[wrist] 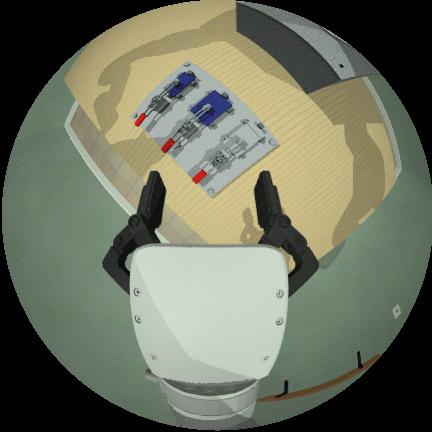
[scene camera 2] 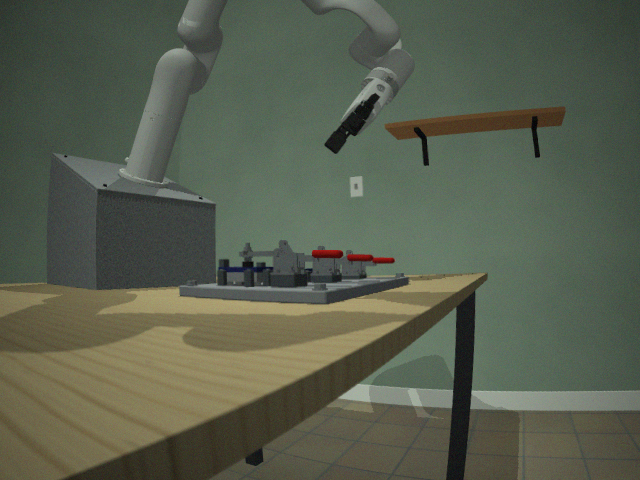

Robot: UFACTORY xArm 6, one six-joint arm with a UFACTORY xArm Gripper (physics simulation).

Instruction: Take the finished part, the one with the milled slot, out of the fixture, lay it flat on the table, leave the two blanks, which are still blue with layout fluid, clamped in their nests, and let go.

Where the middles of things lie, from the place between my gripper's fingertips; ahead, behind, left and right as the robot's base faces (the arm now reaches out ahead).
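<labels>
Grey fixture plate (scene camera 2: 348, 288): 270 mm below my hand, 110 mm to the right of it.
</labels>
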